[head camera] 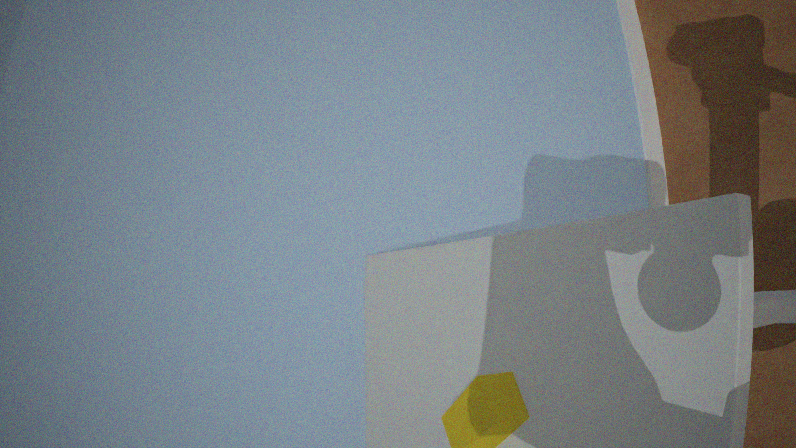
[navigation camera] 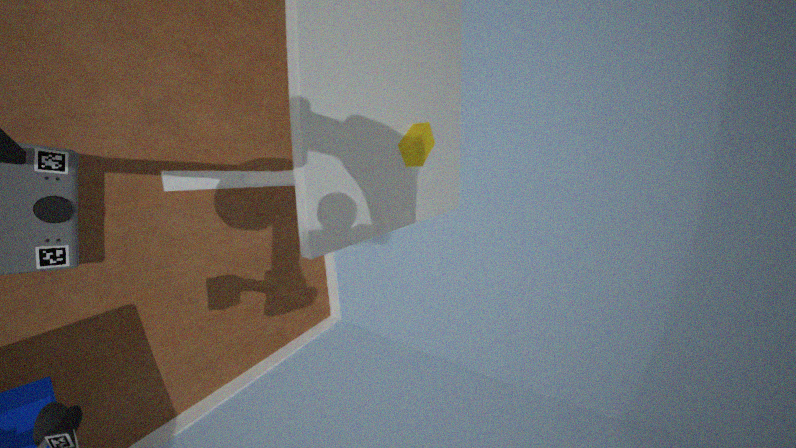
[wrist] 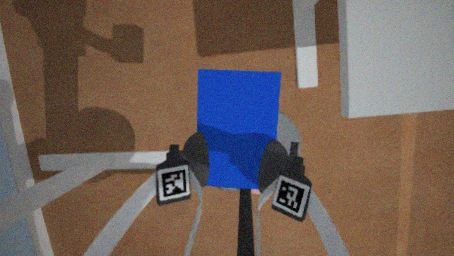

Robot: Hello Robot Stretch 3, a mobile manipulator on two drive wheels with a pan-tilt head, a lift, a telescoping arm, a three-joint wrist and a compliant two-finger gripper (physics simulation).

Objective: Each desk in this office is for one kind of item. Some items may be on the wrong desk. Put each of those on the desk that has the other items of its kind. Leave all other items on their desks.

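Frame: origin at the robot's base, x back, y right, z up, level; millimetres.
Where they show: gripper, fingertip midpoint: [navigation camera: 9, 429] [wrist: 235, 154]; robot's base at its link origin: [navigation camera: 54, 207].
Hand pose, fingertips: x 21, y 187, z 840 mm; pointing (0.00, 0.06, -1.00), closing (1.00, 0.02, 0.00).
Things, the pixels of their top centre, and the offset from my fingertips. Level surfaces: height alone.
- blue box at its top centre: [wrist: 236, 131] dx -1, dy +20, dz +10 mm
- yellow hexagonal block at its top centre: [head camera: 465, 420] [navigation camera: 425, 143] dx -574, dy -410, dz +155 mm
- pale desk at its surface level: dz +110 mm
- floor at its surface level: dz -840 mm
My gripper [wrist: 235, 154] is shut on a blue box [wrist: 239, 100] [navigation camera: 25, 409], with one rubber fingertip on each side of it, and holds it above the brown floor. In the navigation camera view, part of the box and one finger show at the bottom left. A yellow hexagonal block [head camera: 497, 403] [navigation camera: 416, 144] rests on a pale desk [head camera: 420, 311] [navigation camera: 378, 55] by the wall, partly in shadow. It is cut off by the lower edge in the head camera view. Another pale desk [wrist: 400, 55] is at the upper right in the wrist view; no item shows on its visible part.
The blue wall [head camera: 278, 139] [navigation camera: 584, 166] with a white skirting [navigation camera: 250, 373] bounds the floor, with a corner in the navigation camera view. My grey base [navigation camera: 16, 214] is at the left there. White desk feet [navigation camera: 189, 180] [wrist: 306, 65] extend over the floor [navigation camera: 167, 66].
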